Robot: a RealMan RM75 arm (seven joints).
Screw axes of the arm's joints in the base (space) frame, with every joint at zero. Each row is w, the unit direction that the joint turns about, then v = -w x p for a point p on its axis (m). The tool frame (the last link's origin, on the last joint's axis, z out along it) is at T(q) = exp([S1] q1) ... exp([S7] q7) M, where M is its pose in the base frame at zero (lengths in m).
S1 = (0, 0, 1, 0.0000, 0.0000, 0.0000)
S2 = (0, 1, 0, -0.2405, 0.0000, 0.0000)
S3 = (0, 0, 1, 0.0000, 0.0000, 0.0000)
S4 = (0, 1, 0, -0.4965, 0.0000, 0.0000)
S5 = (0, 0, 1, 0.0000, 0.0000, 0.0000)
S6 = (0, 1, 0, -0.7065, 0.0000, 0.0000)
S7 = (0, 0, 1, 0.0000, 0.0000, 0.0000)
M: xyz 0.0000 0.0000 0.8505 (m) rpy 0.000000 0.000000 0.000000 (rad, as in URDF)
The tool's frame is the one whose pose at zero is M.
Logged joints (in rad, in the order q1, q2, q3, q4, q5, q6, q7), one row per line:
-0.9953 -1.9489 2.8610 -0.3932 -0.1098 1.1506 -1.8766
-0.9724 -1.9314 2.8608 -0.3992 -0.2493 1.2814 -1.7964
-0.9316 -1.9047 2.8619 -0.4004 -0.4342 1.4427 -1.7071
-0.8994 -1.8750 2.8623 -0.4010 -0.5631 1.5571 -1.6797
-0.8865 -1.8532 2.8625 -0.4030 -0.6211 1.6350 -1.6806
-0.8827 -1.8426 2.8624 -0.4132 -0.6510 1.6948 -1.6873
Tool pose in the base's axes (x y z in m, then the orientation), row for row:
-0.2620 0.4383 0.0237 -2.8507 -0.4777 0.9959
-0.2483 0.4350 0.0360 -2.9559 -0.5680 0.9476
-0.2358 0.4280 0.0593 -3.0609 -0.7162 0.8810
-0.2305 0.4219 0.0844 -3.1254 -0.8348 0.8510
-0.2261 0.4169 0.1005 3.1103 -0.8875 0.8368
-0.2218 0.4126 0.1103 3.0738 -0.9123 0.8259
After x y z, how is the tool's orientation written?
As angles about the fixed x, y, z axes (roll, pitch, yaw), in radians.
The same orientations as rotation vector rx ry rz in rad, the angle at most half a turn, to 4 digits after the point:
-2.2720 -1.3422 -0.3797
-2.3362 -1.2792 -0.5784
-2.3704 -1.1615 -0.8480
-2.3566 -1.0782 -1.0381
-2.3633 -1.0299 -1.1361
-2.3798 -0.9959 -1.1944

